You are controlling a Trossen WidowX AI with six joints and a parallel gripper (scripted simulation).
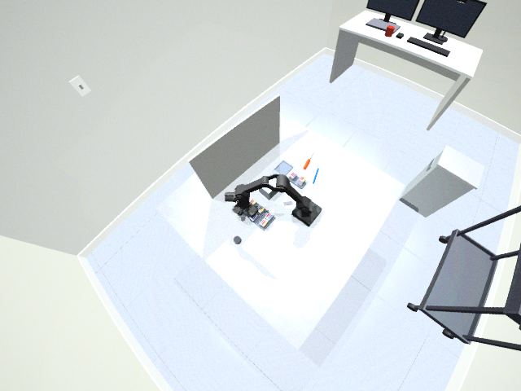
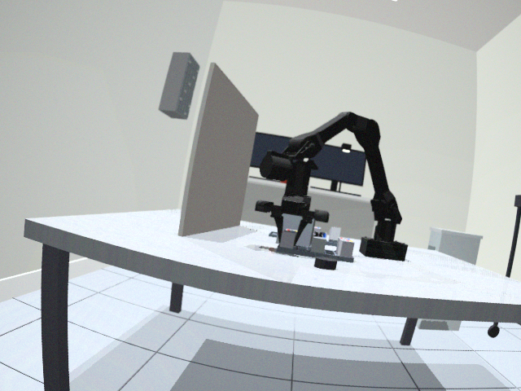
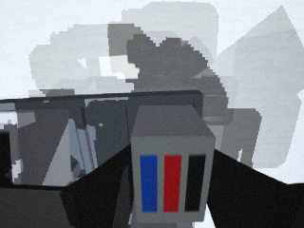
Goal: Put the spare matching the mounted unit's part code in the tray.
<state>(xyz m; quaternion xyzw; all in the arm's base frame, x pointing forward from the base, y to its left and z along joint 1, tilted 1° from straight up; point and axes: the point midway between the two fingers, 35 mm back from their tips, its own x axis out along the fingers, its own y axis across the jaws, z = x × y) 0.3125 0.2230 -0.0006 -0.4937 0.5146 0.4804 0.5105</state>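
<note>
Right now my gripper tip is 20 mm past the grey mounted unit, 230 mm to the left of it and 30 mm below it. The rest, counted from my gripper tip: beige panel 230 mm ahead, 260 mm to the right, 210 mm above; dark round puck 90 mm behind, 190 mm to the left, 10 mm below.
</note>
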